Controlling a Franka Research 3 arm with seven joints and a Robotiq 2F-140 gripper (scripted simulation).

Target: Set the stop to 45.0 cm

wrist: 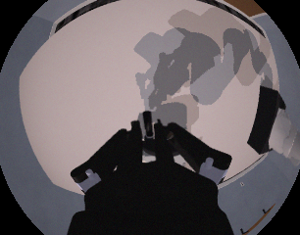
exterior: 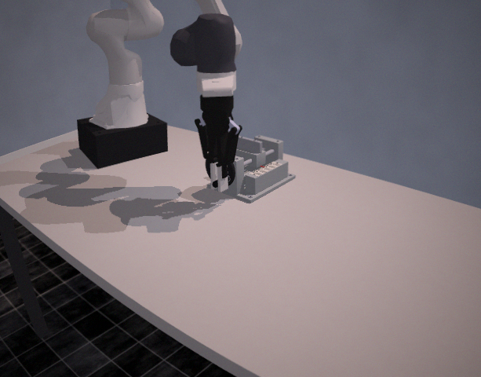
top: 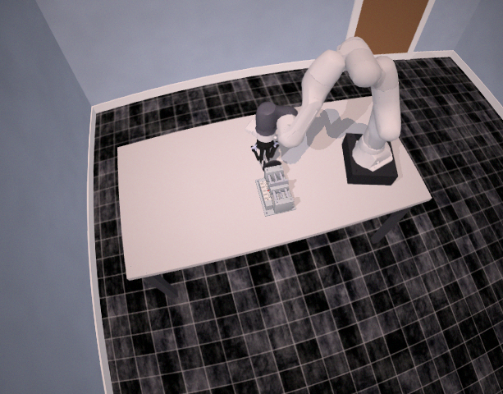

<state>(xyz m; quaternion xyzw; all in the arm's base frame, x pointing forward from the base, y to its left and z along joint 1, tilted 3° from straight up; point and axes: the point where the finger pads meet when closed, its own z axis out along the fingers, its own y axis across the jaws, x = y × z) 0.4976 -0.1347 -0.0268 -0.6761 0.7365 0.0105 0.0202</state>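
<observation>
Right now the black handwheel is 10 mm behind my hand, 20 mm to the left of it and 10 mm below it. Also, from my hand: grey stop fixture (10 mm behind, 150 mm to the left, 20 mm above).
</observation>
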